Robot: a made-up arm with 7 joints.
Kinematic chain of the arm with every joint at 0, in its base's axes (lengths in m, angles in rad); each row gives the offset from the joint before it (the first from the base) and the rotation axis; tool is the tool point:
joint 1: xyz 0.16 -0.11 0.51 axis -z
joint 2: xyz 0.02 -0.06 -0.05 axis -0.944 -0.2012 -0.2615
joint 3: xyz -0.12 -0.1 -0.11 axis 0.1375 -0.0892 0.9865
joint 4: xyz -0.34 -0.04 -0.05 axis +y
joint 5: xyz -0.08 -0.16 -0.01 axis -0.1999 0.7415 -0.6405
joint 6: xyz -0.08 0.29 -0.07 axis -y
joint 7: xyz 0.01 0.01 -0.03 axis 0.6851 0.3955 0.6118
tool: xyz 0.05 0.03 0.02
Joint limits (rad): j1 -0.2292..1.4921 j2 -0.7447..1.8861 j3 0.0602..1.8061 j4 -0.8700..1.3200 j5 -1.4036..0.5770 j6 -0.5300..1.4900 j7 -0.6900..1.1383
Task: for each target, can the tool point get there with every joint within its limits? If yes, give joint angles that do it. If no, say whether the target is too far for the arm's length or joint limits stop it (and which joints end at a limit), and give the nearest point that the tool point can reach.
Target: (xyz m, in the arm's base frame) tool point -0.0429 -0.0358 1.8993
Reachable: no: too far | nearest point -0.2069 0.0242 1.1776 | short by 0.743 m
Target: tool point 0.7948 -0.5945 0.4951
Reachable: no: joint limits stop it (at a limit: joint 1, joint 3, joint 4, joint 5, joint 6, joint 7) | nearest point 0.4044 -0.7961 0.3745 | short by 0.456 m
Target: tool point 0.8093 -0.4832 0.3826
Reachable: no: joint limits stop it (at a limit: joint 1, joint 3, joint 4, joint 5, joint 6, joint 7) | nearest point 0.4263 -0.7508 0.2302 | short by 0.491 m
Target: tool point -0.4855 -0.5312 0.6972
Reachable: yes | joints 0.0751 1.5815 1.1601 -0.3016 -0.9662 -0.3707 0.8372
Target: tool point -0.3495 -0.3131 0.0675
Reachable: yes | joints 0.6999 -0.0222 1.5587 -0.6769 -0.1214 -0.1584 0.8347
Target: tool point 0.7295 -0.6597 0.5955
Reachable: no: joint limits stop it (at a limit: joint 1, joint 3, joint 4, joint 5, joint 6, joint 7) | nearest point 0.3762 -0.8098 0.4903 | short by 0.398 m
